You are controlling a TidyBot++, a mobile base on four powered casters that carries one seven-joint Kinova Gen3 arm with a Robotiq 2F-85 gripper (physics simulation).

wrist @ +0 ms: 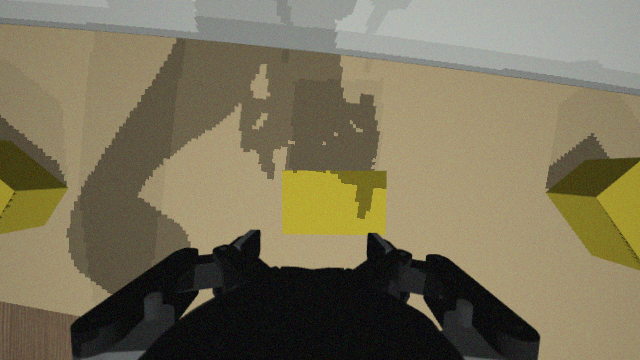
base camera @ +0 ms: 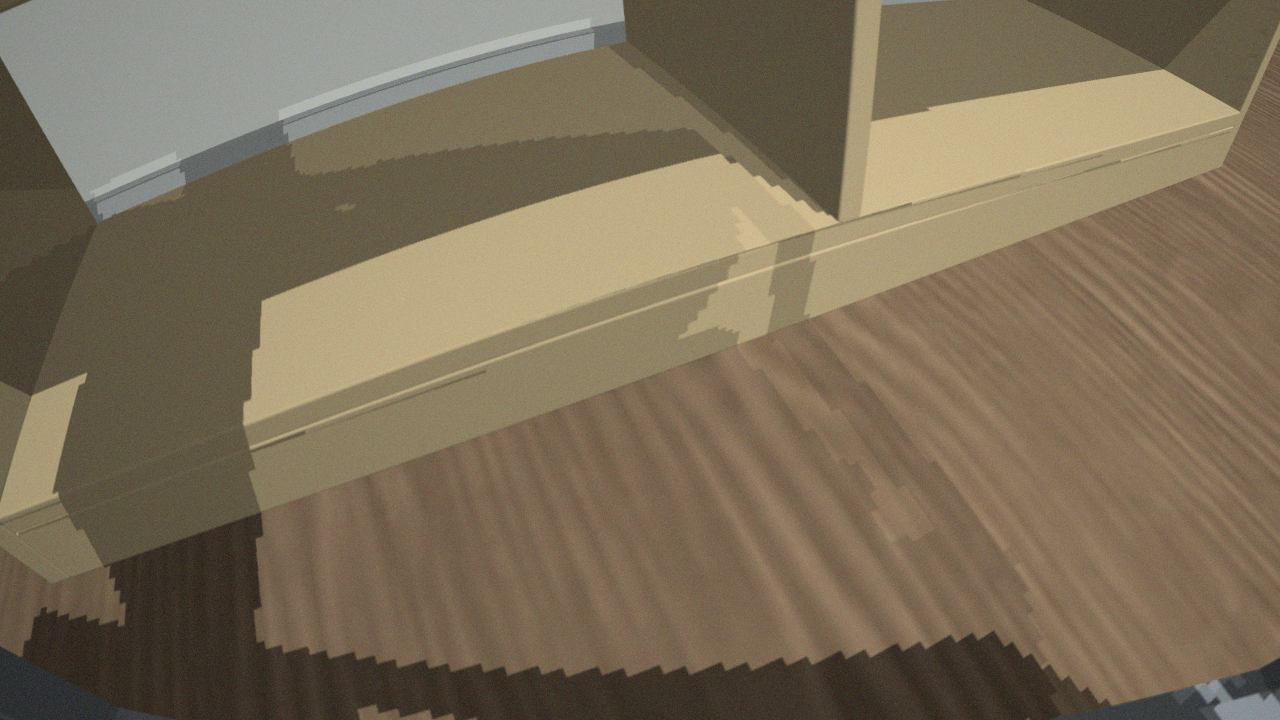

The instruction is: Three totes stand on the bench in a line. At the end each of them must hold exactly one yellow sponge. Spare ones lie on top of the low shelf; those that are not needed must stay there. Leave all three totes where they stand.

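Frame: origin at the arm's base, x left, y ahead, z down, level; millimetres.
Where they show: gripper, fingertip midpoint: (wrist: 313,243).
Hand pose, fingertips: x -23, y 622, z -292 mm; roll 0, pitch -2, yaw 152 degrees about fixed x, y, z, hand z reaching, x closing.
Things, the pixels of their top centre, and the offset from my fingertips. "*": a spot on its surface instead. Level surfaces: height alone.
- low shelf, surface height: dz +78 mm
- second yellow sponge, surface spot: (wrist: 30,210) * dy -155, dx +298, dz +55 mm
- third yellow sponge, surface spot: (wrist: 617,210) * dy +163, dx -248, dz +33 mm
- upright divider, surface spot: (base camera: 859,107) * dy -147, dx -94, dz +525 mm
- Wooden floor, surface height: dz +688 mm
In the wrist view a yellow sponge (wrist: 320,205) lies on the top of the low shelf (wrist: 475,140), just beyond my fingertips and roughly centred between them. My gripper (wrist: 313,243) is open and empty, above the shelf top. A second yellow sponge (wrist: 30,210) shows partly at the left edge, and a third yellow sponge (wrist: 617,210) partly at the right edge, both turned at an angle. The totes and the bench do not show in either view. The gripper does not show in the base camera view.
The base camera shows the shelf's open lower compartments (base camera: 501,259) with an upright divider (base camera: 859,107) between them. Wooden floor (base camera: 626,537) lies in front. A pale wall (wrist: 500,30) rises behind the shelf top. The arm's shadow falls across the shelf top.
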